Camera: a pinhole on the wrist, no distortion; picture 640 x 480 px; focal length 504.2 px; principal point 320.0 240.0 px. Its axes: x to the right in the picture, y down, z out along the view. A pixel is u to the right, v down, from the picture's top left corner.
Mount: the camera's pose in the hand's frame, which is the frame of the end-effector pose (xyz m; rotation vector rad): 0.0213 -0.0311 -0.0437 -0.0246 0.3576 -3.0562
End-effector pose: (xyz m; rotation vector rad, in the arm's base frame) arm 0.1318 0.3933 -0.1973 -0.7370 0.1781 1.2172
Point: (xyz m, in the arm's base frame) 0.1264 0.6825 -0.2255
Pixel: outside the picture
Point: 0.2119 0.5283 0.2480
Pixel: 453.3 337.3
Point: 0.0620 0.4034 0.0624
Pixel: outside the picture
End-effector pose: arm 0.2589 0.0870 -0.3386 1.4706 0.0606 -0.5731
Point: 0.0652 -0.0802 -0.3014
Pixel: 616.6 122.3
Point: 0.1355 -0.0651 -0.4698
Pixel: 405.0 419.8
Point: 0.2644 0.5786 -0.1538
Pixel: behind the camera
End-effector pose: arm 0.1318 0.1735 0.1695 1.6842 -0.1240 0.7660
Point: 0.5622 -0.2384 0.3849
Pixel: 42.5 25.3
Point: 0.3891 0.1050 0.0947
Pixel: 104.5 420.4
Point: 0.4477 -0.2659 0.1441
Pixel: 263.3 142.3
